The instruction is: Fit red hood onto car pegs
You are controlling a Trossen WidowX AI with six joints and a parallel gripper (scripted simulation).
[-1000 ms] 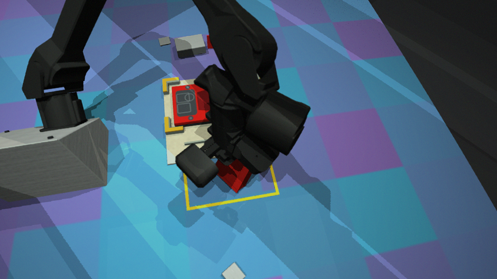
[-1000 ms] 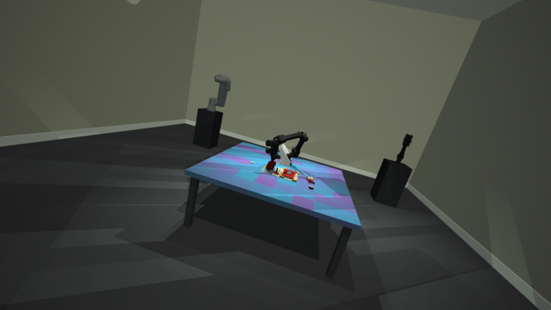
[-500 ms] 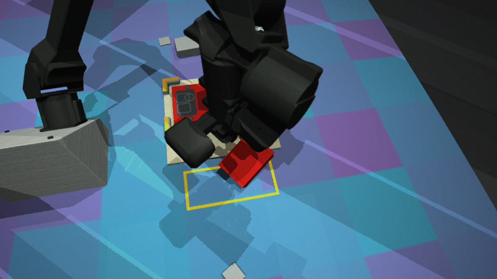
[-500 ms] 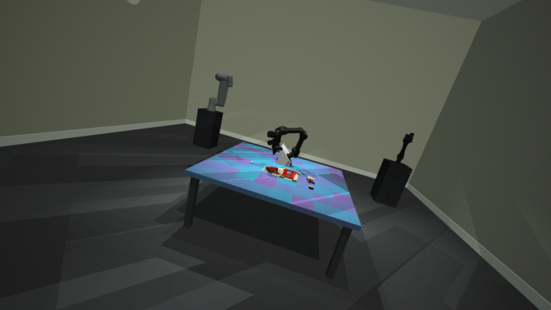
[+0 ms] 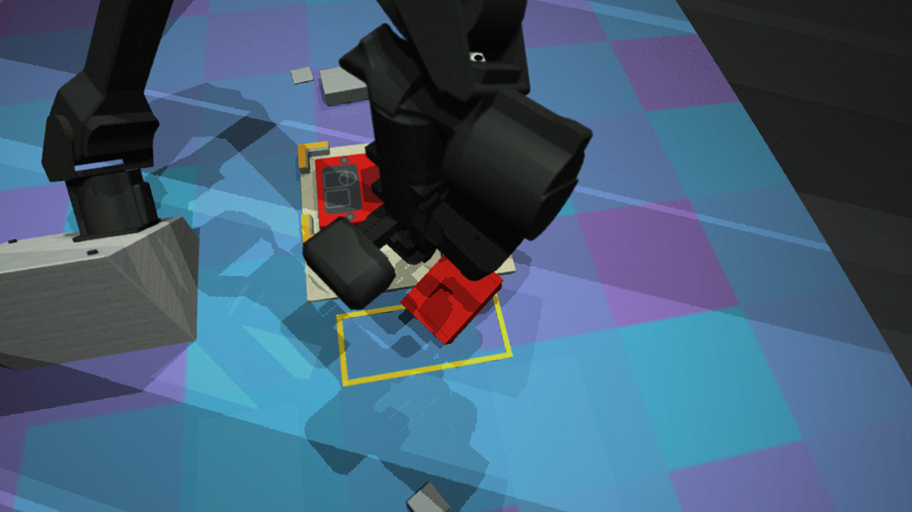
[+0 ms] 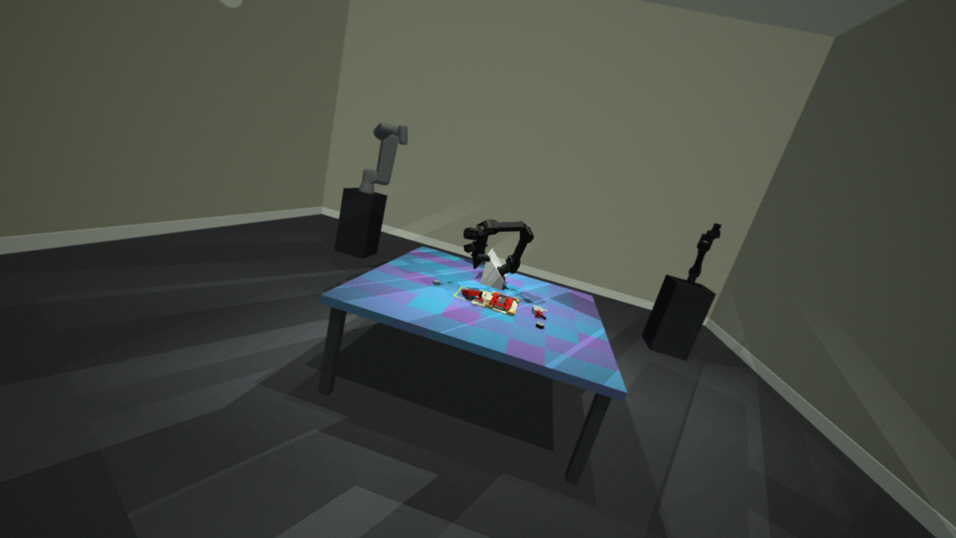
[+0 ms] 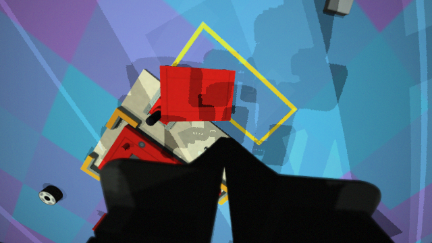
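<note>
Right now the red hood is 30 mm ahead of my gripper tip, 20 mm to the left of it and 120 mm below it. Also, from my gripper tip: wheel: 150 mm ahead, 410 mm to the left, 140 mm below; grey engine block: 30 mm ahead, 190 mm to the left, 130 mm below; jig: 170 mm to the left, 140 mm below.
</note>
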